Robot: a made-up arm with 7 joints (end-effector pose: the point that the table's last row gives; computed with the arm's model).
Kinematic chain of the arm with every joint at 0, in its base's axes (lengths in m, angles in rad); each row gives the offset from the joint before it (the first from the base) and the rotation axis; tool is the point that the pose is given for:
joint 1: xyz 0 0 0.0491 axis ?
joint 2: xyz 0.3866 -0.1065 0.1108 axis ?
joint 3: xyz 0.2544 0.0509 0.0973 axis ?
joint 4: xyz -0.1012 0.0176 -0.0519 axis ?
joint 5: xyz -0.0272 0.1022 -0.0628 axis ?
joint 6: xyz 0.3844 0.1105 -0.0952 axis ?
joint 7: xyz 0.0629 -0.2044 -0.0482 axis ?
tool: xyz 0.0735 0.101 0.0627
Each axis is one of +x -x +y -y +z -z.
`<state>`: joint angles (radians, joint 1 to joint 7).
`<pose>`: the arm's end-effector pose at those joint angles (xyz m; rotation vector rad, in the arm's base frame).
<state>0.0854 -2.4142 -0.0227 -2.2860 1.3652 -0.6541 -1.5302</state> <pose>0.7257 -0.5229 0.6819 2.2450 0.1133 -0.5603</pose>
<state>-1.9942 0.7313 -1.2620 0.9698 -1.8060 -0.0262 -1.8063</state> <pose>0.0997 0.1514 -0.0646 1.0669 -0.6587 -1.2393</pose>
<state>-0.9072 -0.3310 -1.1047 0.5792 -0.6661 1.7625 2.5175</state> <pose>0.6772 0.2182 -0.4107 -1.3721 2.0924 0.2877</pose>
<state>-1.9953 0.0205 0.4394 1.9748 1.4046 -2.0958 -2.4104</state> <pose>0.1469 -0.7193 -0.2293 2.3522 0.8091 1.8151</pose>
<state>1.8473 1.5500 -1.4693 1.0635 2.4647 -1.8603 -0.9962</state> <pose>0.4664 0.4379 0.5619 1.3020 0.0744 -0.0791</pose>
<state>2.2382 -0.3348 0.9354 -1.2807 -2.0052 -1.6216 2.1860</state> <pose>-0.7401 -0.4578 0.4213 1.1408 1.5313 0.8217</pose>
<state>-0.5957 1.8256 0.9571 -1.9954 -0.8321 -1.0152 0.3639</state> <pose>0.3369 0.3663 -0.2265 1.6230 1.0521 -0.6911</pose>
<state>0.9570 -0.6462 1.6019 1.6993 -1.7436 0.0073 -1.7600</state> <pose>0.2311 0.1958 0.9876 0.5063 -0.9185 -0.5658</pose>
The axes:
joint 1: -y
joint 2: +z
joint 3: +y
joint 4: -x
joint 5: +y
joint 6: -x
joint 7: +z

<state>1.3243 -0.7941 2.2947 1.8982 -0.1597 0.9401 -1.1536</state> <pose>0.0844 0.1154 0.4322 -1.2473 -1.0714 0.1933</pose>
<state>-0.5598 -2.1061 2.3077 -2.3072 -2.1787 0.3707 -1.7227</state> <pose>0.4829 -0.2900 0.6559 1.2443 -0.1198 -0.2680</pose>
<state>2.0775 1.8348 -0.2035 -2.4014 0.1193 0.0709 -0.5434</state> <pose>-0.4031 0.4700 -0.0999 -0.2668 0.4862 1.0347</pose>
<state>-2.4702 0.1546 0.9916 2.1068 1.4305 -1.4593 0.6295</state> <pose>-0.2220 -0.5581 -0.6851 0.8841 -2.6811 -1.1461</pose>
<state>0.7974 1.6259 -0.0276 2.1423 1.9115 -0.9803 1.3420</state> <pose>0.3311 -0.2545 0.6967 -0.9472 -0.8063 0.5623</pose>
